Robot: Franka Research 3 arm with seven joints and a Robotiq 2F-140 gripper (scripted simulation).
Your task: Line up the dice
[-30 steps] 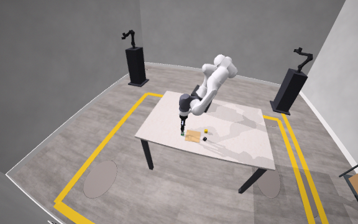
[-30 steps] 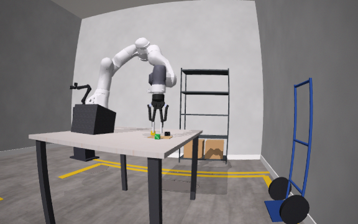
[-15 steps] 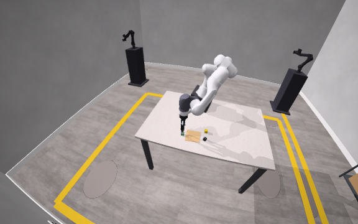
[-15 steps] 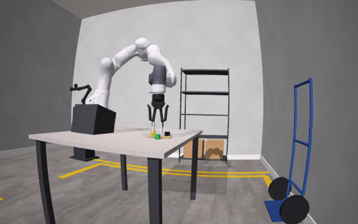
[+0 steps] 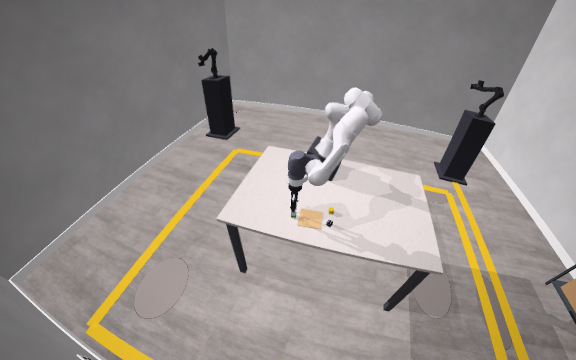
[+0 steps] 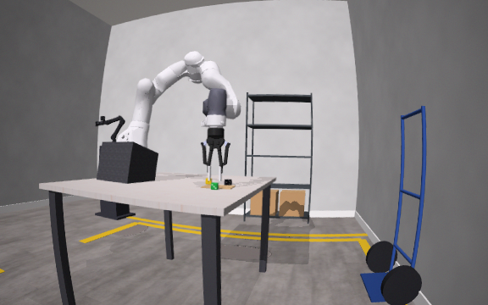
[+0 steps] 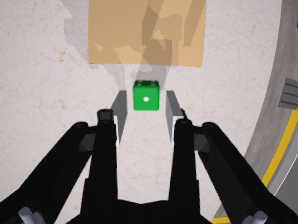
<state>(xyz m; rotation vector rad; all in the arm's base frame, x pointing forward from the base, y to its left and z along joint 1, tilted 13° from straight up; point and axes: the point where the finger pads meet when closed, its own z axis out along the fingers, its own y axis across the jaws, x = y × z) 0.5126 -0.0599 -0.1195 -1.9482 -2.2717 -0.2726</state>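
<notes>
My gripper is now 6 cm above the green die. The rest, counted from my hand: yellow die (11 cm behind, 22 cm to the left, 6 cm below); then black die (1 cm behind, 23 cm to the left, 6 cm below); then tan mat (2 cm behind, 10 cm to the left, 7 cm below).
</notes>
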